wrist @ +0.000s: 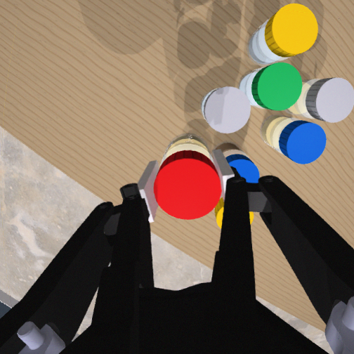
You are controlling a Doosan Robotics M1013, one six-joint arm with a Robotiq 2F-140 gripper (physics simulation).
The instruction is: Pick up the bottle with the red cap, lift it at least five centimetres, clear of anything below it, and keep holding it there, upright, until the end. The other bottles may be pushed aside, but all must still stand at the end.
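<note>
The bottle with the red cap (187,185) is between the two fingertip pads, its round cap facing the camera and part of its pale body showing beyond the cap. My gripper (186,167) is shut on it, one pad on each side. The bottle looks upright along the view and looks larger and nearer than the other bottles, raised above the table (75,100). Its base is hidden behind its cap.
Standing bottles show at the right: yellow-capped (295,30), green-capped (279,86), white-capped (227,110), another white-capped (334,100) and blue-capped (305,142). Close by the right finger are a blue-capped bottle (244,171) and a partly hidden yellow cap (225,218). The table edge runs diagonally at lower left.
</note>
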